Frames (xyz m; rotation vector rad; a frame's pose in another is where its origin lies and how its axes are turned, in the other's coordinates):
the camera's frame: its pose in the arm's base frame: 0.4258 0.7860 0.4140 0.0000 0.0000 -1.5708
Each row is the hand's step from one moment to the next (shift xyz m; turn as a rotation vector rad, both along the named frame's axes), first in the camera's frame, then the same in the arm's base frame.
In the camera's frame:
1: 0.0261 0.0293 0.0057 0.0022 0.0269 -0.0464
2: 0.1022 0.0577 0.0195 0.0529 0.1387 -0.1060
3: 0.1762 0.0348 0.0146 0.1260 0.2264 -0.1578
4: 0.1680 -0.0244 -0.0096 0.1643 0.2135 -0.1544
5: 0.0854 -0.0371 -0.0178 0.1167 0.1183 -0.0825
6: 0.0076 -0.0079 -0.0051 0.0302 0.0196 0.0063
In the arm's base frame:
1: 0.0293 -0.0261 0.0057 0.0269 -0.0022 -0.0464
2: 0.0577 -0.1022 0.0195 0.1387 -0.0529 -0.1060
3: 0.0348 -0.1762 0.0146 0.2264 -0.1260 -0.1578
4: -0.0244 -0.1680 -0.0096 0.2135 -0.1643 -0.1544
5: -0.0371 -0.0854 -0.0178 0.1183 -0.1167 -0.0825
6: -0.0079 -0.0076 -0.0051 0.0196 -0.0302 0.0063

